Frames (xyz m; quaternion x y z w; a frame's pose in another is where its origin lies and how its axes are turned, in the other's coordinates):
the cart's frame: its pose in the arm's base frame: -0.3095 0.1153 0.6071 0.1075 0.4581 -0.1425 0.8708
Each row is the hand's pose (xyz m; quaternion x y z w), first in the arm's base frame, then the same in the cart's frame.
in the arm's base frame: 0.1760 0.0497 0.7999 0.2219 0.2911 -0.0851 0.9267
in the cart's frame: 0.1121 0.1178 0.5007 0.0911 -0.1486 0.1283 0.9763
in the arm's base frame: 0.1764 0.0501 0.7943 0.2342 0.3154 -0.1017 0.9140
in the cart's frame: 0.1169 0.1180 0.4978 0.1073 -0.1216 0.1151 0.9800
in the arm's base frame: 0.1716 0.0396 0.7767 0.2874 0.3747 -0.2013 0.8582
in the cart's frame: 0.1305 0.1055 0.4876 0.1968 -0.0475 0.0384 0.9785
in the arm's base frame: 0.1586 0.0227 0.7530 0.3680 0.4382 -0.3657 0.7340
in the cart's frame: 0.1456 0.0838 0.4698 0.3466 0.0585 -0.0924 0.9316
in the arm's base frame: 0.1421 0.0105 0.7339 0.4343 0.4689 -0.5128 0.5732
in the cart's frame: 0.1544 0.0656 0.4504 0.4847 0.1525 -0.2163 0.8337
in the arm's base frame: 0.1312 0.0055 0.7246 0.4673 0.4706 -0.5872 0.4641
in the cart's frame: 0.1569 0.0566 0.4385 0.5590 0.2007 -0.2817 0.7536
